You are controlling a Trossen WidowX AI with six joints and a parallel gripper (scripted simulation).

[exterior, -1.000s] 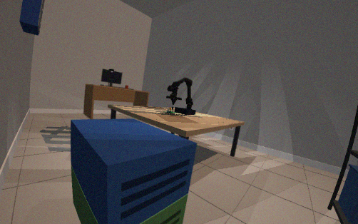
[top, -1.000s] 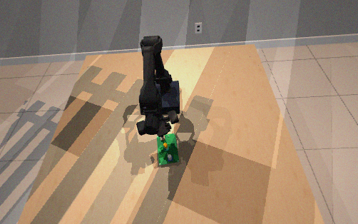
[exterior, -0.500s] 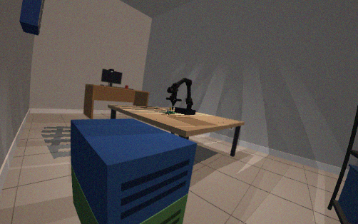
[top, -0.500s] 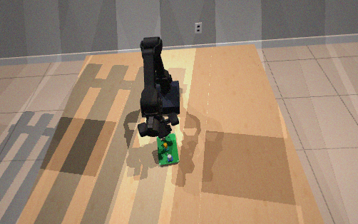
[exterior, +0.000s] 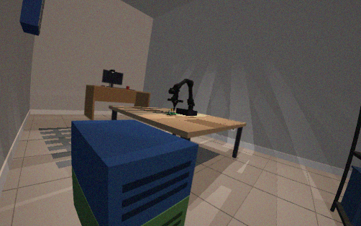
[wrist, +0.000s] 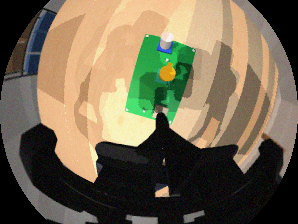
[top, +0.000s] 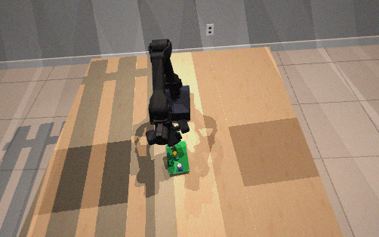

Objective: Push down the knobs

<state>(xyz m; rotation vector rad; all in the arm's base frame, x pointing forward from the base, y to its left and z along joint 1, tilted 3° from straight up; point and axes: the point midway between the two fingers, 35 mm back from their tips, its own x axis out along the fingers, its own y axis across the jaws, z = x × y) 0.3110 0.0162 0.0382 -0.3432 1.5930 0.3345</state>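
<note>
The orange knob lies 60 mm ahead of my gripper tip, 30 mm to the left of it and 20 mm below it.
</note>
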